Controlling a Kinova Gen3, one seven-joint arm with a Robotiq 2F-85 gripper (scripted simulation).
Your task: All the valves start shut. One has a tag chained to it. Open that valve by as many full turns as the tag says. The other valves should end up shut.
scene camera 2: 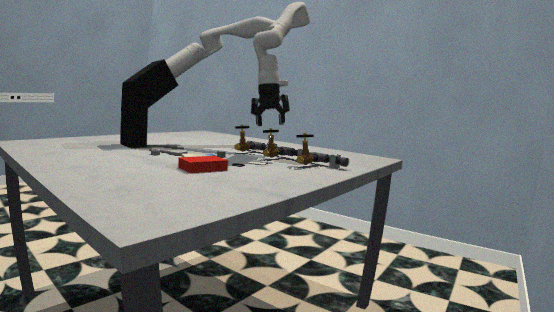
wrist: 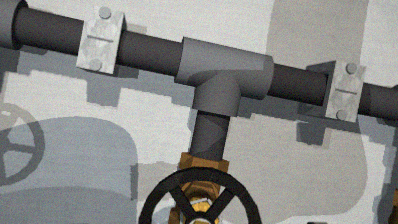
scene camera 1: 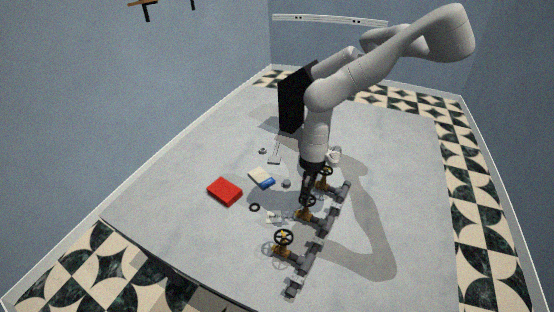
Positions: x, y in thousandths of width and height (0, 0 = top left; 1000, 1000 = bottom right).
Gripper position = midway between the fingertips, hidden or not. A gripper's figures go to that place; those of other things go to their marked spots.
Labels:
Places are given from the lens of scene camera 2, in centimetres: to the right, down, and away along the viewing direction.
my gripper (scene camera 2: 488, 402): -2, -11, 120
red box (scene camera 2: 362, 527): -21, 2, 90

